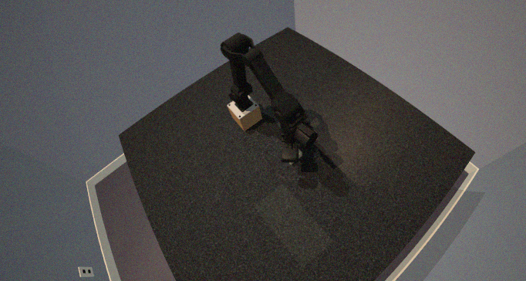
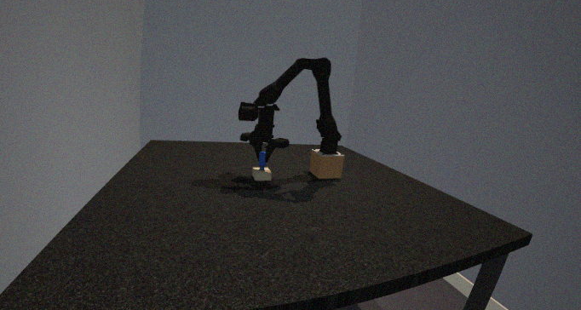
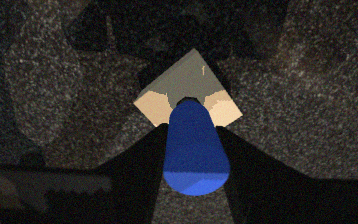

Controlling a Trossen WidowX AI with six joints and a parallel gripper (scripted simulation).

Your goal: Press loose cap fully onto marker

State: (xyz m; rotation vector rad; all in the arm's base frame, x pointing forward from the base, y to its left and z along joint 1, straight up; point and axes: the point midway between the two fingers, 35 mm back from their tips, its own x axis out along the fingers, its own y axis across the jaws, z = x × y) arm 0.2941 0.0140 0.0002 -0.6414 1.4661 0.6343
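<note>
Right now the blue cap is 1 cm above my gripper tip. Also, from my gripper tip: holder block (5 cm below).
</note>
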